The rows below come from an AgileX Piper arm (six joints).
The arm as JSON. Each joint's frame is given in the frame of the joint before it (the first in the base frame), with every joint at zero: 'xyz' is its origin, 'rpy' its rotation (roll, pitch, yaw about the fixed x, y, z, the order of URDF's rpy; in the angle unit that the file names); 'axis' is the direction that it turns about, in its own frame. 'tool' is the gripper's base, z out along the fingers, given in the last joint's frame.
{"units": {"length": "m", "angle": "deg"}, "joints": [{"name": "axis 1", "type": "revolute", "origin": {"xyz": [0.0, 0.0, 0.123], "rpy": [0.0, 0.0, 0.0]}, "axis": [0.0, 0.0, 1.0]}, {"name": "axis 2", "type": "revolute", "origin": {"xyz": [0.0, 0.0, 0.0], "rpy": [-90.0, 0.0, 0.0]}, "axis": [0.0, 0.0, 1.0]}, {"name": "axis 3", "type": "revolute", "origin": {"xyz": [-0.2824, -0.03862, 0.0], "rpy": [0.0, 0.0, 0.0]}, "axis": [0.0, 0.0, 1.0]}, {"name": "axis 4", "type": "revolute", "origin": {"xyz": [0.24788, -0.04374, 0.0], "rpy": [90.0, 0.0, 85.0]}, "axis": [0.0, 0.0, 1.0]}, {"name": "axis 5", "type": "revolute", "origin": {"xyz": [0.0, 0.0, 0.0], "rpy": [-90.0, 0.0, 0.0]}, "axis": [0.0, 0.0, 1.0]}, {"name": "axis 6", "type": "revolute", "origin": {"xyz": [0.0, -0.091, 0.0], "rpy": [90.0, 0.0, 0.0]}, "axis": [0.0, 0.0, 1.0]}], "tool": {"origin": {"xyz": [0.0, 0.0, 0.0], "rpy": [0.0, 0.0, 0.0]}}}
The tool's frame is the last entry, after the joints.
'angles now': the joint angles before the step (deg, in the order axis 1, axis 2, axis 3, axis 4, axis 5, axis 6). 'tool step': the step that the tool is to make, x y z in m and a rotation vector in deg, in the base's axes. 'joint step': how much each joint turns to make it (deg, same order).
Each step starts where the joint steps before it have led.
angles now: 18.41, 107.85, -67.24, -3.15, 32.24, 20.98
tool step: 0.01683, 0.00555, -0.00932, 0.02, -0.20, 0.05
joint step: 0.00, 3.99, -3.92, -0.06, -0.26, 0.00
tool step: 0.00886, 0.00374, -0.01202, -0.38, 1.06, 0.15
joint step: 0.11, 3.11, -2.23, 0.01, 0.24, -0.06
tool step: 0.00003, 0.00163, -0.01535, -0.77, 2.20, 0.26
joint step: 0.22, 2.21, -0.05, -0.01, 0.18, -0.04
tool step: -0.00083, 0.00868, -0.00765, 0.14, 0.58, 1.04
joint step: 1.14, 1.30, -0.30, 0.47, -0.50, -0.19
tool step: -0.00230, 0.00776, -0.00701, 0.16, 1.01, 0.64
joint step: 1.07, 1.07, -0.13, 0.65, -0.05, 0.01
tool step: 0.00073, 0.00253, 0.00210, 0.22, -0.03, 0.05
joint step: 0.27, -0.01, -0.56, 0.25, 0.46, 0.05
